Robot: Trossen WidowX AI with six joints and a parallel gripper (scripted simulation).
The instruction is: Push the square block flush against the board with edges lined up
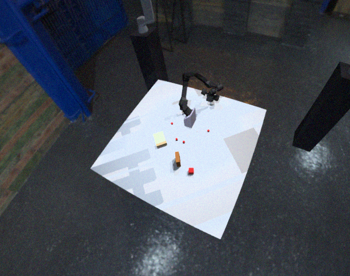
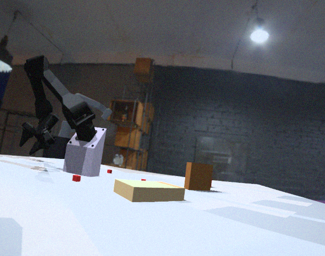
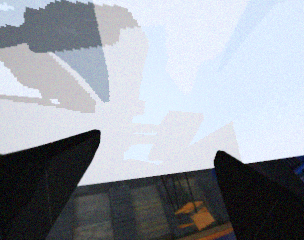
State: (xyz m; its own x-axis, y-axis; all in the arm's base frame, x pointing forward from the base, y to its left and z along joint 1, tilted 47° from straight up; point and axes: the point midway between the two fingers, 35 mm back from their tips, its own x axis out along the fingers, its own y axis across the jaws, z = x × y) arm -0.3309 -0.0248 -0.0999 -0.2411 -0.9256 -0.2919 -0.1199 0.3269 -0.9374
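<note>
Now: the orange square block 760 mm ahead of my gripper tip, 40 mm to the left of it and 10 mm above it. Also, from my gripper tip: tan board: 640 mm ahead, 220 mm to the right, 20 mm below.
</note>
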